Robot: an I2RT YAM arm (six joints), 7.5 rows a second.
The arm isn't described. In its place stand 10 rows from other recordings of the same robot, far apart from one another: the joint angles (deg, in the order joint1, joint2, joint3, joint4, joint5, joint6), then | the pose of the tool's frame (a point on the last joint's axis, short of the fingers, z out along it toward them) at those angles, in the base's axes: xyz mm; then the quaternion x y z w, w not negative.
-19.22 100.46 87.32 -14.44 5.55 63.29 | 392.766 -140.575 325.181 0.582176 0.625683 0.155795 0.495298
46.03 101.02 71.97 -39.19 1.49 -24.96 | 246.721 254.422 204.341 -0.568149 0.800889 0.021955 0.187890
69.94 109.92 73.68 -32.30 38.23 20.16 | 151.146 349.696 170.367 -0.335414 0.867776 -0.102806 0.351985
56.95 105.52 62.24 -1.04 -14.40 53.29 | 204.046 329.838 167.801 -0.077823 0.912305 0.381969 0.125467
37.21 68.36 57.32 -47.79 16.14 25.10 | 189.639 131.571 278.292 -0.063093 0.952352 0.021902 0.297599
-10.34 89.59 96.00 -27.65 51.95 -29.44 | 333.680 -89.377 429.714 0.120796 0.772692 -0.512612 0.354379
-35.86 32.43 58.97 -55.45 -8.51 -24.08 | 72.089 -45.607 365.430 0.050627 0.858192 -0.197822 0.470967
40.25 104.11 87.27 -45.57 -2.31 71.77 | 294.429 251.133 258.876 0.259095 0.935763 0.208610 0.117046
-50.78 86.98 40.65 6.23 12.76 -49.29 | 184.753 -238.804 171.321 0.058586 0.900375 -0.386016 0.192050
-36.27 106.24 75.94 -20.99 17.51 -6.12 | 318.693 -247.132 210.926 0.291234 0.887279 -0.252320 0.253481
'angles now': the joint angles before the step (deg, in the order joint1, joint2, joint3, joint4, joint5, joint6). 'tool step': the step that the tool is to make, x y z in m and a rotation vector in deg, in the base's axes. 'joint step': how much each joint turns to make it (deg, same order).
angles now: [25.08, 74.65, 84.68, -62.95, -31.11, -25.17]
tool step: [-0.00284, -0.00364, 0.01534, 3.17, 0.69, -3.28]
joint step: [-0.60, -0.64, 2.45, 0.11, -0.80, 4.77]
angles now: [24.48, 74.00, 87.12, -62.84, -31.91, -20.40]
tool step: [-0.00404, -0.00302, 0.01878, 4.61, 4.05, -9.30]
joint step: [0.00, -0.84, 2.92, 0.96, 1.99, 12.61]
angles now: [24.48, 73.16, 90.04, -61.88, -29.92, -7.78]
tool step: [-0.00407, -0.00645, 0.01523, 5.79, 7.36, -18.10]
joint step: [0.04, -1.41, 1.86, 1.48, 7.80, 20.49]
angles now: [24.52, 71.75, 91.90, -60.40, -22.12, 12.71]
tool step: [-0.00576, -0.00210, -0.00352, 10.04, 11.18, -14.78]
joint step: [0.60, -2.29, -2.86, 2.31, 3.16, 21.82]
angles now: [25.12, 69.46, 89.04, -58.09, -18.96, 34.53]
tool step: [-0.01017, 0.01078, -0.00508, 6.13, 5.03, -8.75]
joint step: [4.63, -2.26, -3.43, 3.63, 5.97, 14.85]
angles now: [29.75, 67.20, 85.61, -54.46, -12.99, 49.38]
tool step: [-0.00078, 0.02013, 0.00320, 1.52, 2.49, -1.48]
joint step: [5.03, 2.39, 2.28, -0.02, 3.72, 6.06]
